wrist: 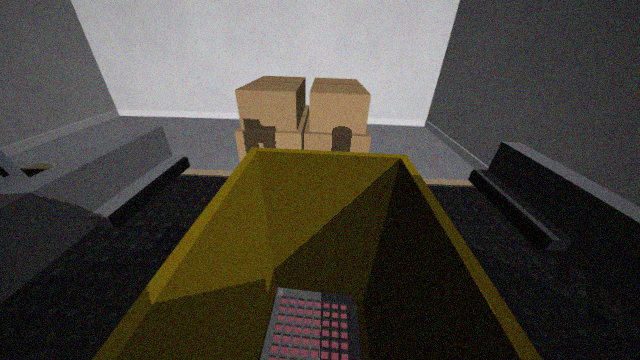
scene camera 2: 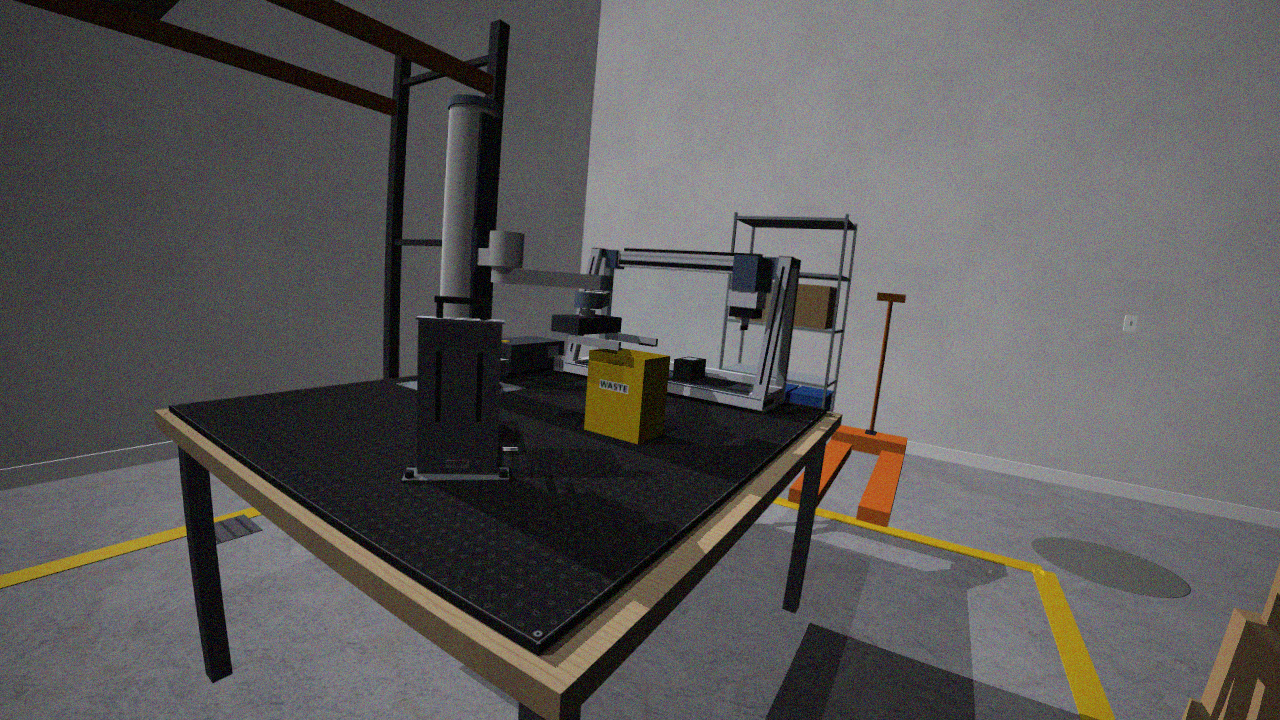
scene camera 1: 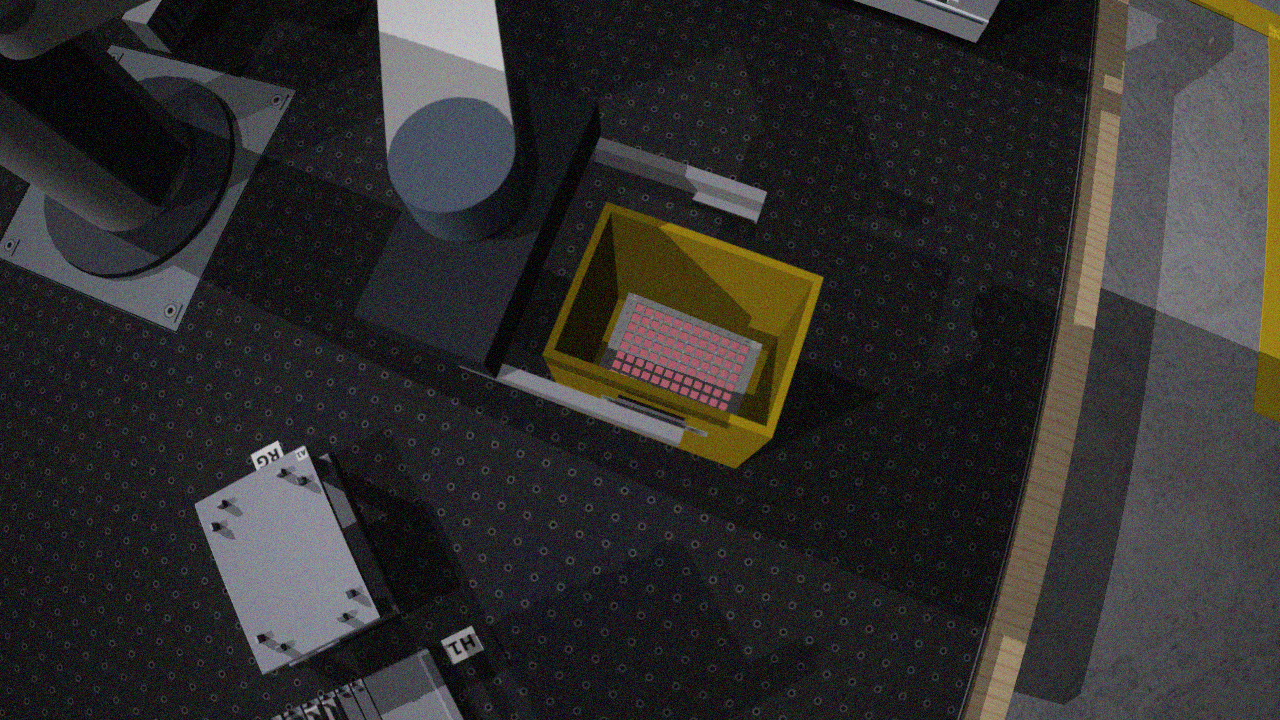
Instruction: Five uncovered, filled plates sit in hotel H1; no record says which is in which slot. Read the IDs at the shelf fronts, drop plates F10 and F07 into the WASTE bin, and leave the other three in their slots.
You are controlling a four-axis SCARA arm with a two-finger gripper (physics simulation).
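Places are measured from the arm's base along level axes (x left, y back, z up), in centimetres.
Where they show: gripper, between the fingertips: (wrist: 329, 152) (scene camera 2: 639, 344) (scene camera 1: 724, 315); arm's base, origin of its link: (scene camera 1: 143, 178).
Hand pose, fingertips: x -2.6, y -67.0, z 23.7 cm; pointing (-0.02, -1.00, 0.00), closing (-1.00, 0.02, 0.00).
Things, the pixels of their top centre, and the offset from my fingertips. "spot": a spot on its surface instead.
- yellow WASTE bin, centre of its top: (wrist: 327, 225) (scene camera 1: 686, 314) (scene camera 2: 630, 353) dx +0.0, dy +2.4, dz -2.4 cm
- grey plate with pink wells, centre of its top: (scene camera 1: 679, 358) (wrist: 308, 356) dx +0.8, dy +2.4, dz -17.7 cm
- Hotel H1, a spot on its surface: (scene camera 1: 407, 685) spot: dx -34.4, dy +15.7, dz -21.7 cm
- tall dark tower, a spot on its surface: (scene camera 2: 458, 394) spot: dx -46.7, dy +8.0, dz -7.3 cm
The yellow WASTE bin (scene camera 1: 747, 447) (scene camera 2: 617, 416) (wrist: 310, 190) stands on the dark table. A grey plate with pink wells (scene camera 1: 684, 349) (wrist: 310, 325) lies inside it, low down; whether another lies under it cannot be told. My gripper (scene camera 1: 707, 313) (scene camera 2: 637, 343) (wrist: 329, 152) is open and empty above the bin, with one finger beyond each long side of the bin. Hotel H1 (scene camera 1: 407, 685) shows partly at the bottom of scene camera 1, beside its H1 label (scene camera 1: 461, 644); it appears as a tall dark tower (scene camera 2: 458, 394) in scene camera 2. No plate IDs can be read.
The RG stand (scene camera 1: 286, 564) with a pale top and small pegs is beside H1. A gantry machine (scene camera 2: 780, 340) stands behind the bin. The wooden table edge (scene camera 1: 1060, 402) runs down the right. Cardboard boxes (wrist: 272, 105) are beyond the table.
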